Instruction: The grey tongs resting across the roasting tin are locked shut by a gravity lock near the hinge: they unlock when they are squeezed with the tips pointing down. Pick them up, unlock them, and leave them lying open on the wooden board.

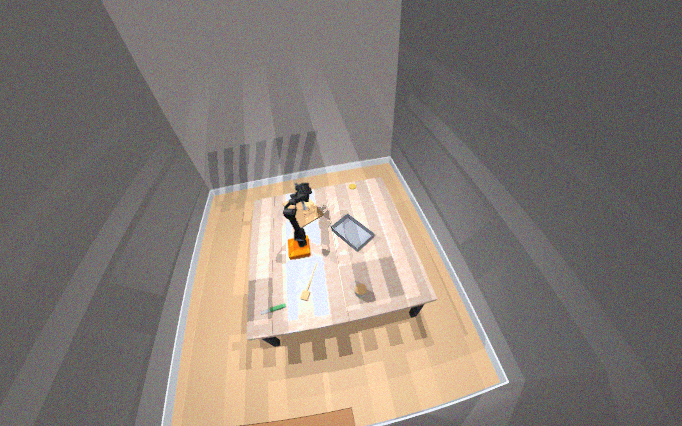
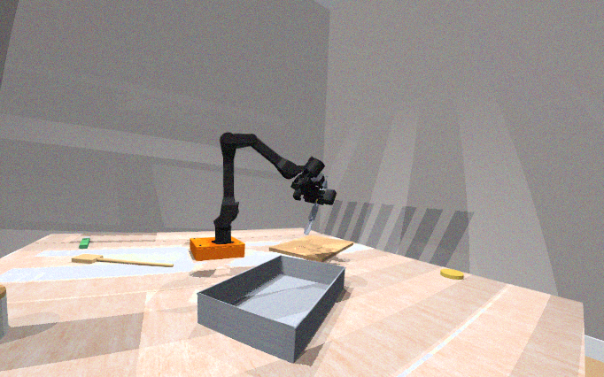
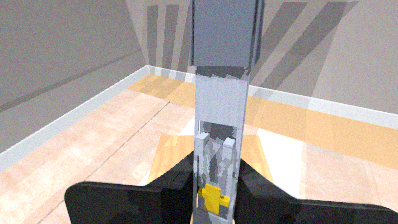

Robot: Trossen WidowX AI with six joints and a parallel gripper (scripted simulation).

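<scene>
Right now my gripper tip is 10 mm short of the yellow lock piece, 30 mm to the left of it and 10 mm below it. From my gripper tip the other things lie so: yellow disc: 530 mm ahead, 50 mm to the left, 190 mm below; grey roasting tin: 300 mm ahead, 460 mm to the right, 170 mm below; wooden board: 20 mm to the right, 190 mm below.
</scene>
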